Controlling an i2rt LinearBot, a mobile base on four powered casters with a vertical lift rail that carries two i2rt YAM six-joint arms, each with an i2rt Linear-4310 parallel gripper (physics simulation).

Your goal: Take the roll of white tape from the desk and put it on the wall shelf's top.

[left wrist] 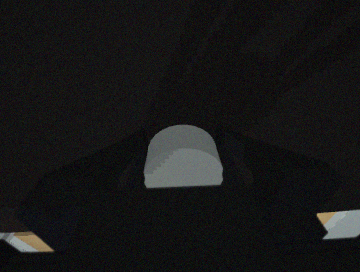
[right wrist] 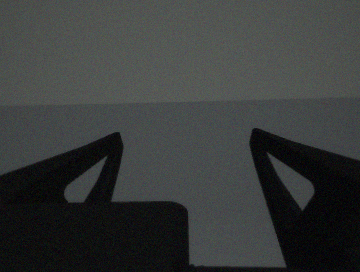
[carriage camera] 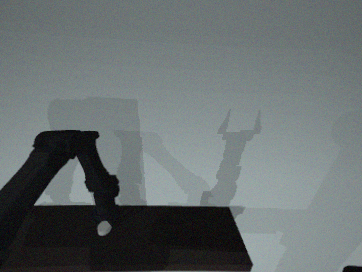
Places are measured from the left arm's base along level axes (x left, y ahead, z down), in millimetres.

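Pixels of known places: left gripper, fingertip midpoint: (left wrist: 181,133) (carriage camera: 107,225); right gripper, fingertip midpoint: (right wrist: 185,137).
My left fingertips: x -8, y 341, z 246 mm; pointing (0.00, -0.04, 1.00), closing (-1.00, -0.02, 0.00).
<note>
Behind a point stands the place of what it marks.
The roll of white tape (carriage camera: 104,228) @[y 307, x -17, z 217 mm] (left wrist: 183,162) @[y 338, x -8, z 218 mm] is held between the fingertips of my left gripper (carriage camera: 104,221) @[y 341, x -8, z 246 mm] (left wrist: 181,133) @[y 341, x -8, z 246 mm], which is shut on it and points down. In the carriage view the tape shows in front of the dark top of the wall shelf (carriage camera: 195,232) @[y 320, x -438, z 246 mm]; whether it touches the top cannot be told. A dark surface fills the upper part of the left wrist view behind the tape. My right gripper (right wrist: 185,137) @[y 31, x -686, z -441 mm] is open and empty, facing a plain grey wall. The desk cannot be made out.
The wall (carriage camera: 280,65) @[y 470, x -710, z -491 mm] rises behind the shelf and carries large shadows of the arms. The shelf's front right corner is at the lower middle of the carriage view. Small orange and pale strips show at both lower edges of the left wrist view. A dark block stands low in the right wrist view.
</note>
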